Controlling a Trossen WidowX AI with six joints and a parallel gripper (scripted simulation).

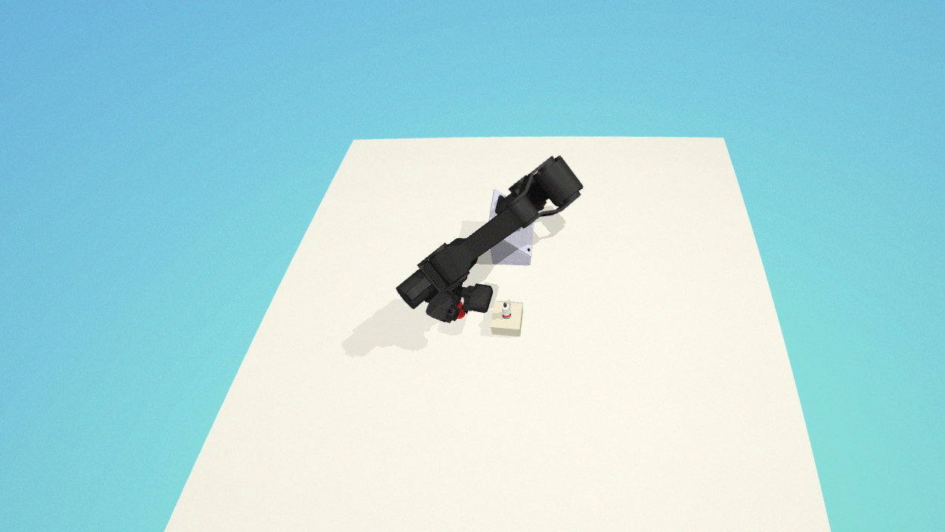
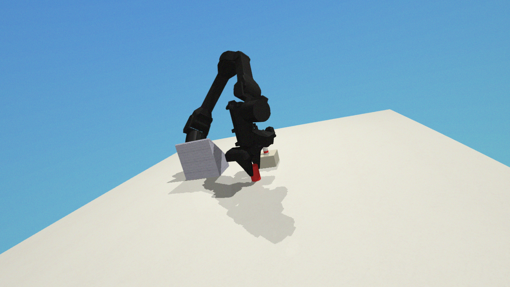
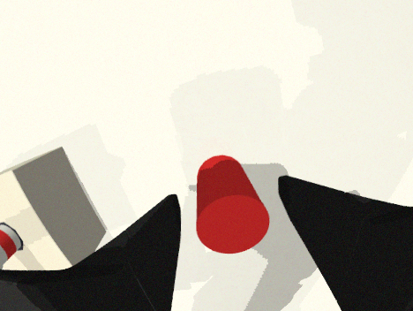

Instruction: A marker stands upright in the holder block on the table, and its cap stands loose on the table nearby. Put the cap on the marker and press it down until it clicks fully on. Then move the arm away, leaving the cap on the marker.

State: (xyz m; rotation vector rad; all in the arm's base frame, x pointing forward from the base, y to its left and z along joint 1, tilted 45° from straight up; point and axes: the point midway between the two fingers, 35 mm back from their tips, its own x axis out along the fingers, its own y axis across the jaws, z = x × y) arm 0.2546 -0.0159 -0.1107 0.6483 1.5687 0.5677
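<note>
The red cap lies right at my gripper tip. The rest, counted from my gripper tip: tan holder block: 13 cm to the left, 1 cm ahead.
</note>
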